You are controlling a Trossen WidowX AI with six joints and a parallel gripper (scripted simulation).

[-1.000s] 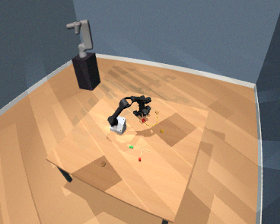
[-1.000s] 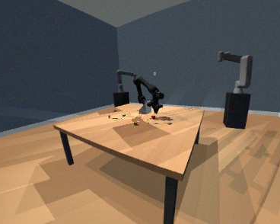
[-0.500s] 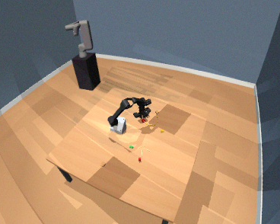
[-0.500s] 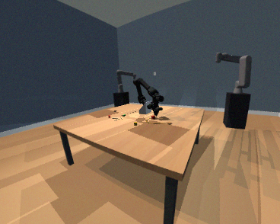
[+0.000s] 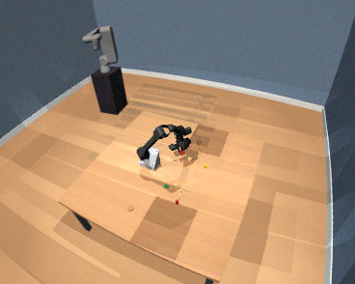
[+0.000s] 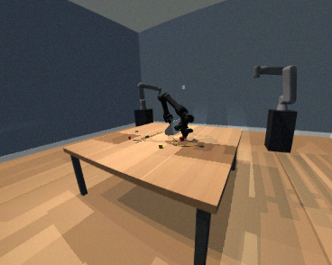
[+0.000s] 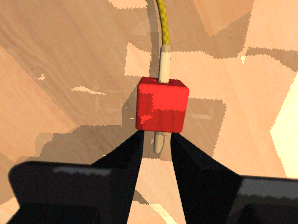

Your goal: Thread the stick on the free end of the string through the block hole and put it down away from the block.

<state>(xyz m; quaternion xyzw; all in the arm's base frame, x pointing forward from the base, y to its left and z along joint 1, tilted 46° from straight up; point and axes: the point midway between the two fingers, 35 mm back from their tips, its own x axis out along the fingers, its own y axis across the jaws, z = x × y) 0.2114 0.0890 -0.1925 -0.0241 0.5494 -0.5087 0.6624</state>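
Right now my gripper tip is 2 cm short of the red block and 2 cm to the left of it. Also, from my gripper tip: green piece 2 cm ahead, 38 cm to the right; thin wooden stick 3 cm ahead, 3 cm to the right; yellow cube 25 cm ahead, 10 cm to the right.
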